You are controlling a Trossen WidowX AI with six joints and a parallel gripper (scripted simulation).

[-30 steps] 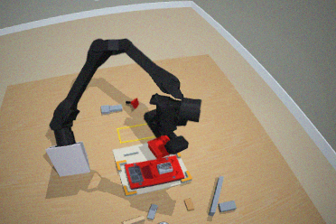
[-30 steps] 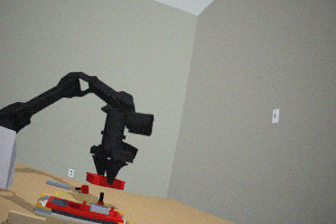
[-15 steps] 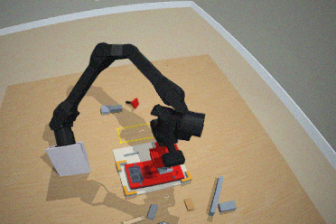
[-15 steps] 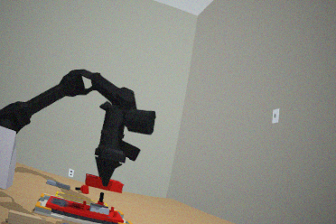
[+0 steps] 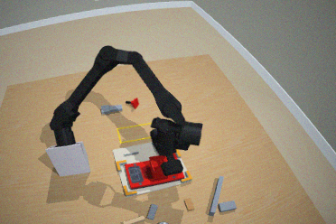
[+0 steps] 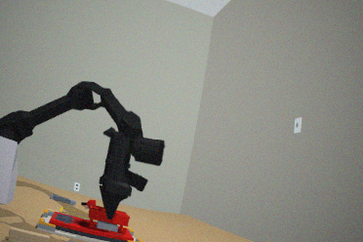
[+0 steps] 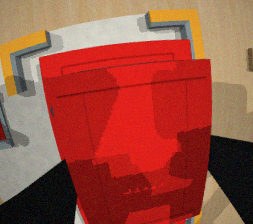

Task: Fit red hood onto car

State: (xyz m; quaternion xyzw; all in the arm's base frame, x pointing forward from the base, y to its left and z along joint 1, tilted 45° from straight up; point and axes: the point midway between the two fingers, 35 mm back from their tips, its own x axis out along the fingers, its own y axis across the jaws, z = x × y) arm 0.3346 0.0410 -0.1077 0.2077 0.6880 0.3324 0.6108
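Right now my gripper tip is 1 cm below the red hood. Also, from my gripper tip: tan block: 16 cm to the right, 6 cm below, 6 cm ahead; grey engine block: 4 cm below, 1 cm to the left.
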